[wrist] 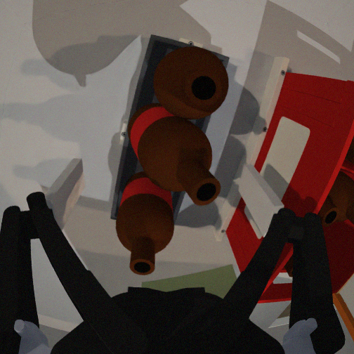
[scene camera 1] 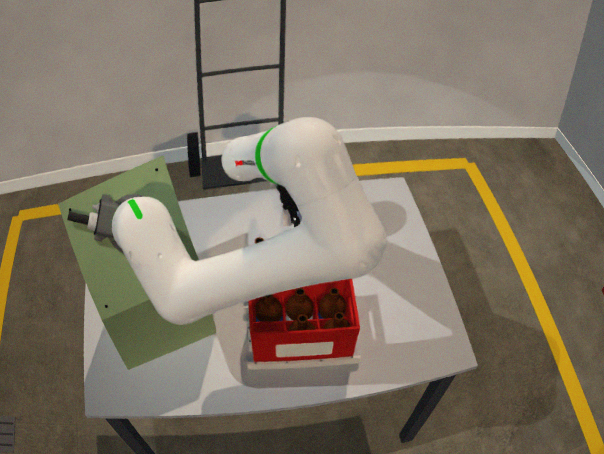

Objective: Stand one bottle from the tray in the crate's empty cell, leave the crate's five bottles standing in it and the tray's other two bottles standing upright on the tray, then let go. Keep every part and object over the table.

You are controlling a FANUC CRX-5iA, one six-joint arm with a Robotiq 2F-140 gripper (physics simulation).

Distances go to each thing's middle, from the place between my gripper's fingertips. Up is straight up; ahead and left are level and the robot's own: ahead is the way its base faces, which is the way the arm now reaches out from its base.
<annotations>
I see my gripper 30 mm past the pale strip (scene camera 1: 356, 359), 330 mm to the left of it and 130 mm above it.
</annotations>
